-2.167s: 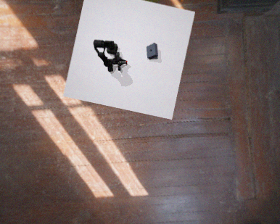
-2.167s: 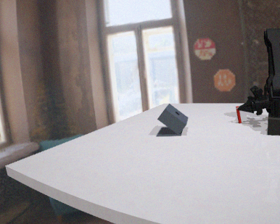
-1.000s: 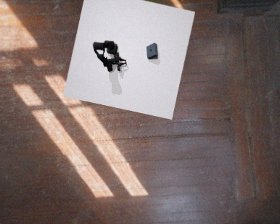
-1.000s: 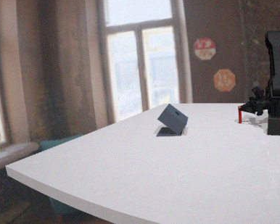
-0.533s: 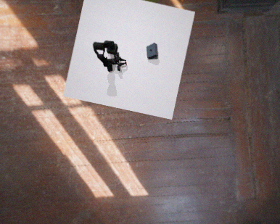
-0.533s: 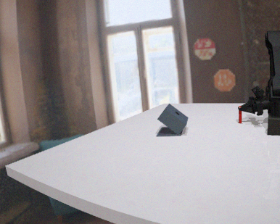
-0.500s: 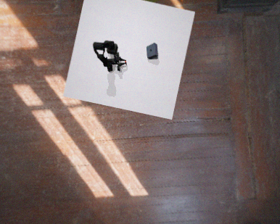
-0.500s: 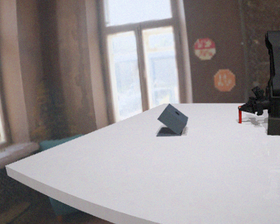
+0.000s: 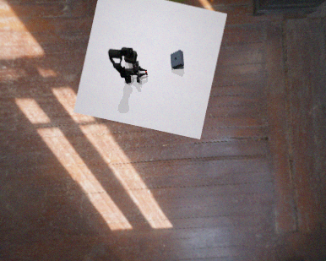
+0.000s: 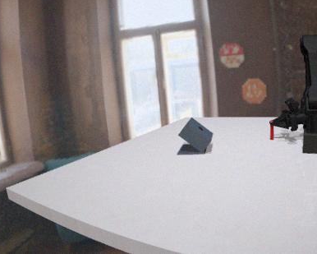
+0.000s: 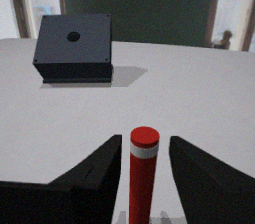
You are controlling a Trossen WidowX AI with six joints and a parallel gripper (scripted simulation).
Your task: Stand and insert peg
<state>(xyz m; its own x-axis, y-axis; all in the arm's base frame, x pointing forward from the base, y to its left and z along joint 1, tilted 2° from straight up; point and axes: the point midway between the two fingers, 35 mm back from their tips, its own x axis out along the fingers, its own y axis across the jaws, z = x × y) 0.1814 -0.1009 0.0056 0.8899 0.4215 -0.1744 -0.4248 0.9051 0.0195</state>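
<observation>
Now: the peg 10 mm behind my gripper tip and 10 mm below it. From my gripper tip the other things lie so: panel: 220 mm ahead, 220 mm to the left, 10 mm below.
</observation>
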